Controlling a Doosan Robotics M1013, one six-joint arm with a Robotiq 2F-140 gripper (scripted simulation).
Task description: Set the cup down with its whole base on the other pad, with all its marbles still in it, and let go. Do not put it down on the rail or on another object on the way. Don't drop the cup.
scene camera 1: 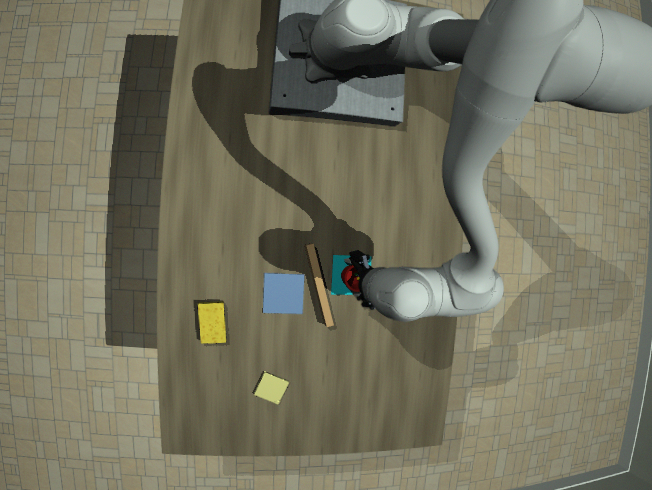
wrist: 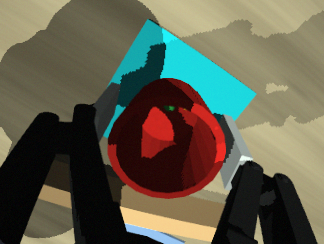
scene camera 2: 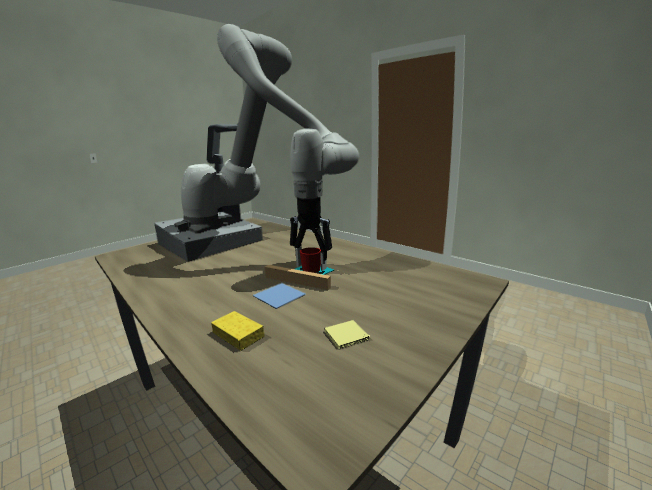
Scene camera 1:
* wooden rail: 310, 249
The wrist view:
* my gripper: 168, 113
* wooden rail: 138, 209
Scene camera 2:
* my gripper: 311, 267
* wooden rail: 310, 279
